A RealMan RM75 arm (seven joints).
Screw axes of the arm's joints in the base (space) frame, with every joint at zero. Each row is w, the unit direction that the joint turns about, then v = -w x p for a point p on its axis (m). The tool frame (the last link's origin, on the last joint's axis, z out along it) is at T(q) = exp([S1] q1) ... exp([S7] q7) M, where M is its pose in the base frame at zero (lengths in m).
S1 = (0, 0, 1, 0, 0, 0)
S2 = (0, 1, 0, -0.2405, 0, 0)
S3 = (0, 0, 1, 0, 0, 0)
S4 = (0, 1, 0, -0.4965, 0, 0)
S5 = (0, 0, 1, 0, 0, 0)
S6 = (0, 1, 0, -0.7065, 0, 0)
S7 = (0, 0, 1, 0, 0, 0)
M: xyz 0 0 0.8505 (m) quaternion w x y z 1 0 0 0
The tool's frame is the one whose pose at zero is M.
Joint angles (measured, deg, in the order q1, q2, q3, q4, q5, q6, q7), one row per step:
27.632 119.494 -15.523 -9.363 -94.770 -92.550 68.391
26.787 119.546 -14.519 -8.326 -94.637 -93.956 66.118
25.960 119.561 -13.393 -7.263 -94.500 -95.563 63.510
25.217 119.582 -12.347 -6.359 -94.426 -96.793 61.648
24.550 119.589 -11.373 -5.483 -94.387 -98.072 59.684
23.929 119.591 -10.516 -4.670 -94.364 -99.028 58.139
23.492 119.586 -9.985 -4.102 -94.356 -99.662 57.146
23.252 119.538 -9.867 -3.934 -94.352 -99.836 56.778
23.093 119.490 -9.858 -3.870 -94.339 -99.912 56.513
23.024 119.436 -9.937 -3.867 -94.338 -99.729 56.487
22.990 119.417 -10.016 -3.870 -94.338 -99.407 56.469
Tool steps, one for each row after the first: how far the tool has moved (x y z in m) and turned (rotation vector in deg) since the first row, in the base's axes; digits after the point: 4 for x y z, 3 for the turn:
0.0017 -0.0065 0.0002 1.871 0.284 0.255
0.0031 -0.0130 0.0012 4.167 0.420 0.672
0.0046 -0.0185 0.0021 5.977 0.729 0.699
0.0055 -0.0237 0.0030 7.853 0.890 0.888
0.0067 -0.0282 0.0036 9.366 1.094 0.797
0.0076 -0.0314 0.0040 10.324 1.247 0.707
0.0085 -0.0328 0.0043 10.641 1.164 0.596
0.0092 -0.0337 0.0045 10.835 1.001 0.537
0.0100 -0.0338 0.0045 10.757 0.819 0.365
0.0108 -0.0336 0.0041 10.622 0.608 0.108

